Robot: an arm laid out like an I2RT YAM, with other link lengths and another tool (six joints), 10 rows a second.
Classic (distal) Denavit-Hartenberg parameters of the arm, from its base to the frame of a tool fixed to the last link. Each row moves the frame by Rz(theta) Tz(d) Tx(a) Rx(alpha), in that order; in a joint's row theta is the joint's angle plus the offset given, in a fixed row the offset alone. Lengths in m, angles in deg.
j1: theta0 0, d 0.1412, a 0.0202, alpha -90
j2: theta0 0, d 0, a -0.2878, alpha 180
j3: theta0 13.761, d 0, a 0.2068, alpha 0
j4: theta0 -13.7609, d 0.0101, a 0.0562, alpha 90
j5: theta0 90, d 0.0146, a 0, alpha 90
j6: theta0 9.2, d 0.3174, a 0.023, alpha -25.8
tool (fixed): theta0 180, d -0.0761, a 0, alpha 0
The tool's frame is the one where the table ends.
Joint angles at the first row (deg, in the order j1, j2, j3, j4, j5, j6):
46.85 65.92 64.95 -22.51 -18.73 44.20
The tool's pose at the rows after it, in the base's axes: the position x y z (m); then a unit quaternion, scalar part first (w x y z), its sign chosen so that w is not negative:
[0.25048 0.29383 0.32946 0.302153 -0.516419 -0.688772 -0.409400]
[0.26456 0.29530 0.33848 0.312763 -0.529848 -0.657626 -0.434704]
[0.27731 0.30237 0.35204 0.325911 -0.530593 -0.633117 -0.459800]
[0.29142 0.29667 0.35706 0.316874 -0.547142 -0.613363 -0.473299]
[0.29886 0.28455 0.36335 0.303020 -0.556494 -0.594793 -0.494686]
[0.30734 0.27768 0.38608 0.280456 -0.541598 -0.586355 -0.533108]
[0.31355 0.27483 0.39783 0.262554 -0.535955 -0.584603 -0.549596]
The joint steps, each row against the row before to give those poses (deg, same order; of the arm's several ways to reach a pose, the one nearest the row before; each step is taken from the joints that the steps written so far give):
0.00 -0.53 -0.78 4.04 3.08 3.59
-0.09 0.88 -0.45 4.31 2.02 4.22
-0.18 1.67 0.44 4.56 0.79 3.35
-0.17 0.88 0.96 0.72 2.98 1.41
0.17 -1.31 -1.39 1.93 3.43 0.79
-0.09 -0.89 -1.07 4.75 2.30 -1.48
0.09 0.26 0.36 1.75 1.58 -1.49

